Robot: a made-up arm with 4 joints.
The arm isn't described. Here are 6 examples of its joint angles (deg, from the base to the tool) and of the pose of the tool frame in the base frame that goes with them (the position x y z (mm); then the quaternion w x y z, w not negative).
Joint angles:
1: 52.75 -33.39 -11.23 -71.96
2: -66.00 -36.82 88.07 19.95
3: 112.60 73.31 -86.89 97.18
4: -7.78 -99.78 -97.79 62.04
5: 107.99 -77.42 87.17 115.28
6: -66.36 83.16 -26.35 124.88
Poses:
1: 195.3 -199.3 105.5 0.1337 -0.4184 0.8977 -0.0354
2: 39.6 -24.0 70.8 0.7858 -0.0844 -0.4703 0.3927
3: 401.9 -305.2 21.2 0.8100 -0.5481 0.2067 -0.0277
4: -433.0 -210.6 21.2 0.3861 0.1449 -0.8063 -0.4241
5: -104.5 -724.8 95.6 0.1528 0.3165 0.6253 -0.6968
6: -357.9 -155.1 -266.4 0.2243 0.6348 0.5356 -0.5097
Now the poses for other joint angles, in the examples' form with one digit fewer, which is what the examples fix.
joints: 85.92 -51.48 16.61 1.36
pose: 59 -310 127 0.045 0.594 -0.617 0.514
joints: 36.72 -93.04 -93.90 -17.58
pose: -59 -461 71 0.013 -0.148 0.885 0.441
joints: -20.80 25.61 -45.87 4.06
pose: -286 -261 -113 0.710 -0.368 -0.380 -0.465
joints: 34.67 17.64 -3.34 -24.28
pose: 30 -385 -198 0.645 0.197 -0.731 0.107
